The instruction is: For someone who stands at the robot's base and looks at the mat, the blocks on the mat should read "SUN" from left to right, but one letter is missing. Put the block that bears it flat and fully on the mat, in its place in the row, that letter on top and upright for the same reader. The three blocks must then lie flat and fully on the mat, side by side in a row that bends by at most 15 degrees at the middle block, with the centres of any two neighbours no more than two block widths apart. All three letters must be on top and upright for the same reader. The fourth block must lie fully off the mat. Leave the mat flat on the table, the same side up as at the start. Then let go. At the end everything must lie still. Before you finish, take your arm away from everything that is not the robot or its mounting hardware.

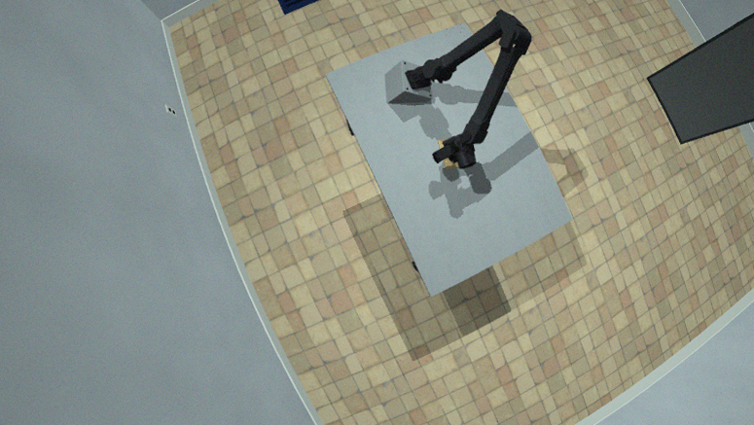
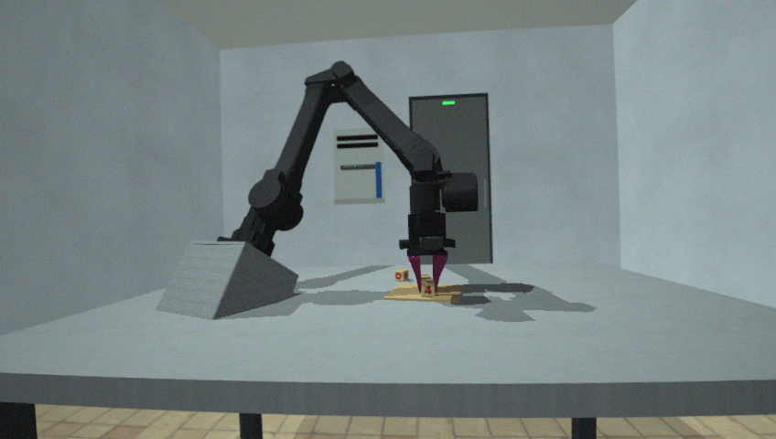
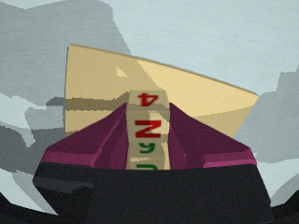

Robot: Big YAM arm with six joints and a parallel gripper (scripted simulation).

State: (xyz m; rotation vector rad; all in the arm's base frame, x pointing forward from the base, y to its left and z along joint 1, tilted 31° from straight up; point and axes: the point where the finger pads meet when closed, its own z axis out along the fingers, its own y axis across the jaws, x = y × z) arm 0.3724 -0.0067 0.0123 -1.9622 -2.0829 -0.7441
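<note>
Now: hand right at the wooden block. Also, from my hand: mat: 40 mm to the left, 20 mm below.
</note>
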